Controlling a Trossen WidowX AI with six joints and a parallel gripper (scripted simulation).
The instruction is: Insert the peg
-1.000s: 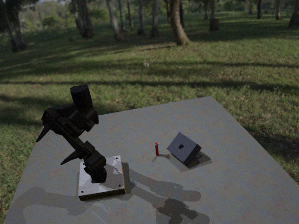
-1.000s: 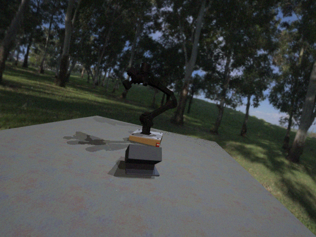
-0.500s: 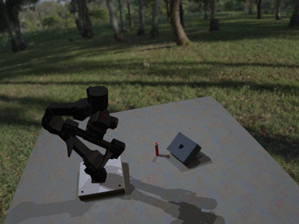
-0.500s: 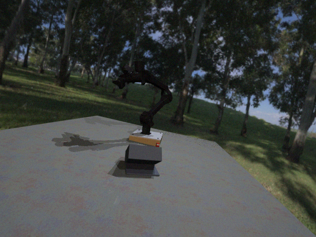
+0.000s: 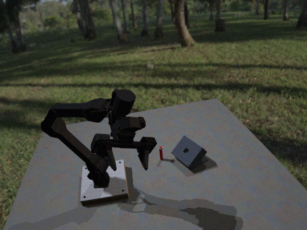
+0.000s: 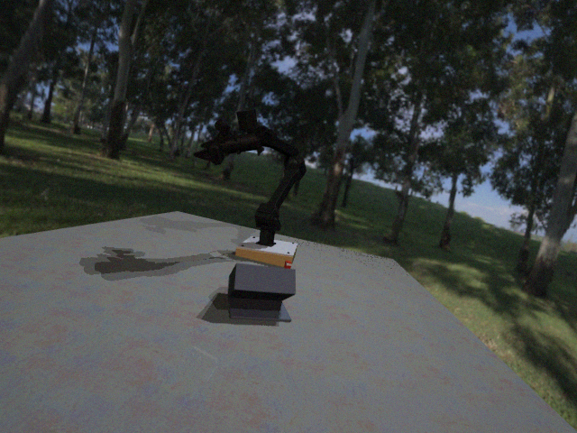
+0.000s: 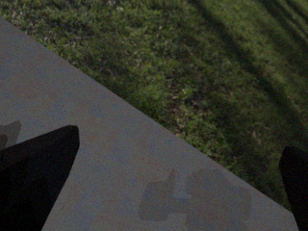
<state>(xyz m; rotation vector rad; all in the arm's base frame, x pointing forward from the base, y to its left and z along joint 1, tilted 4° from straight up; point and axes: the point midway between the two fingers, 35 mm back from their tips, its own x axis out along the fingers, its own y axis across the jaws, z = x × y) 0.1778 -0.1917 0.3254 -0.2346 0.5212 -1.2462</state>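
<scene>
My gripper tip is now 400 mm to the right of the red peg, 280 mm above it and 90 mm short of it. From my gripper tip the other things lie so: flat foot: 380 mm to the left, 340 mm below, 240 mm ahead; then sloped grey panel: 370 mm to the left, 290 mm below, 220 mm ahead.
</scene>
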